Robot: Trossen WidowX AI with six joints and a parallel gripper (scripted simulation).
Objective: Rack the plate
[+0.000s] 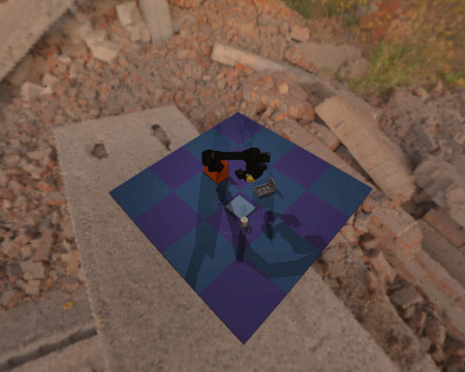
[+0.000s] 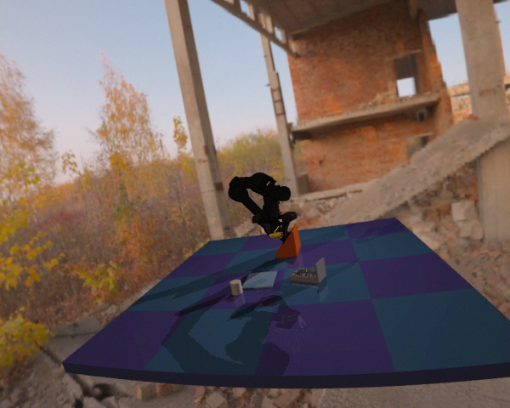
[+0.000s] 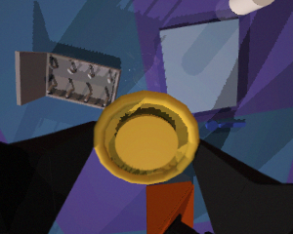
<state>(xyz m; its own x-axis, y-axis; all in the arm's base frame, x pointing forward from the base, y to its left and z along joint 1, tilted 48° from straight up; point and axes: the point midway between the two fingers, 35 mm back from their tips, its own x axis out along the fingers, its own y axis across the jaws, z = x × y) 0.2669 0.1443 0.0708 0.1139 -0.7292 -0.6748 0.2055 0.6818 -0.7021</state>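
Right now the grey dish rack is 16 cm below my gripper tip, 11 cm to the left of it and 2 cm ahead of it. Also, from my gripper tip: white cylinder 16 cm to the right, 15 cm below, 14 cm ahead; pale blue mat 18 cm below, 10 cm to the right, 3 cm ahead; yellow plate 1 cm above.
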